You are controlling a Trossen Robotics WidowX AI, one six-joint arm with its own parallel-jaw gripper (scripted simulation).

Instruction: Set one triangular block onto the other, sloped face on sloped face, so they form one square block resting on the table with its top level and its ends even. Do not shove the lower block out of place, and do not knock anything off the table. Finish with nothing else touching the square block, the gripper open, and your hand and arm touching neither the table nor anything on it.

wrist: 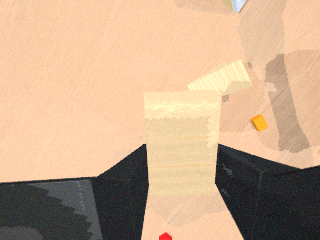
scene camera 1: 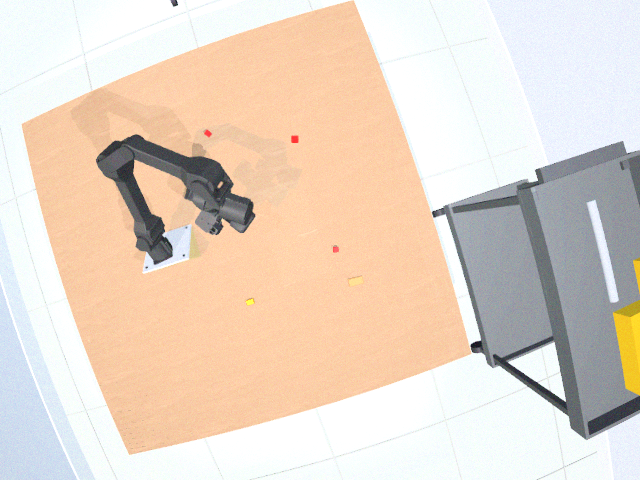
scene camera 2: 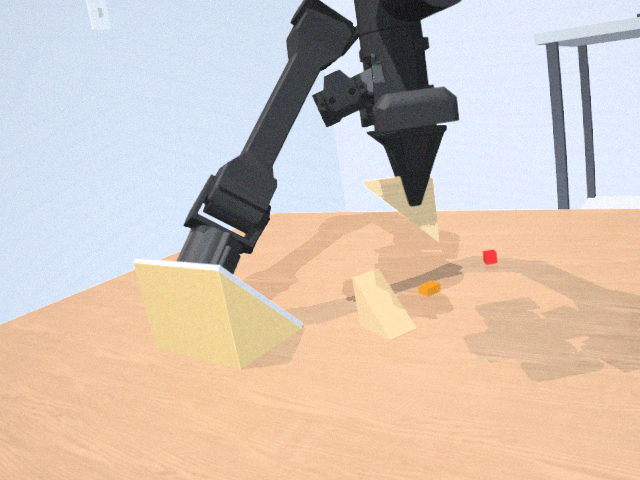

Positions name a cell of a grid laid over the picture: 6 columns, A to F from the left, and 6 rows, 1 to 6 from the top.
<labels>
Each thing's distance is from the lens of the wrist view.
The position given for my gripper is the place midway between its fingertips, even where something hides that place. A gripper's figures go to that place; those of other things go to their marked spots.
my gripper (wrist: D4): 11 cm
pale wooden triangular block (wrist: D4): 8 cm
</labels>
